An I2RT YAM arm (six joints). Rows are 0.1 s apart.
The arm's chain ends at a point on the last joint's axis. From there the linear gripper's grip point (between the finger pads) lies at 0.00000 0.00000 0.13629 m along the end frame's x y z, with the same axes.
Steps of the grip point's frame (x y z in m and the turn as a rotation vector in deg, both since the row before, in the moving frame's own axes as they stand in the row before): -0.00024, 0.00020, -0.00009, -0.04, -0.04, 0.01; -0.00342, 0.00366, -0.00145, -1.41, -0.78, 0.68; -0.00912, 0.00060, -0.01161, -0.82, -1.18, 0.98; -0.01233, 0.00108, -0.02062, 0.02, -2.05, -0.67; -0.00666, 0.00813, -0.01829, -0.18, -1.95, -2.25; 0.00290, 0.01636, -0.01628, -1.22, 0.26, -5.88; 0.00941, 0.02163, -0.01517, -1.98, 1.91, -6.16; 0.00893, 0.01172, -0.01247, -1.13, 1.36, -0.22
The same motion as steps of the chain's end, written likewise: -0.00014, 0.00010, -0.00009, -0.04, -0.04, 0.01; -0.00154, 0.00032, -0.00140, -1.41, -0.78, 0.68; -0.00630, -0.00133, -0.01157, -0.82, -1.18, 0.98; -0.00745, 0.00110, -0.02053, 0.02, -2.05, -0.67; -0.00203, 0.00761, -0.01821, -0.18, -1.95, -2.25; 0.00213, 0.01350, -0.01625, -1.22, 0.26, -5.88; 0.00462, 0.01717, -0.01501, -1.98, 1.91, -6.16; 0.00569, 0.00904, -0.01241, -1.13, 1.36, -0.22
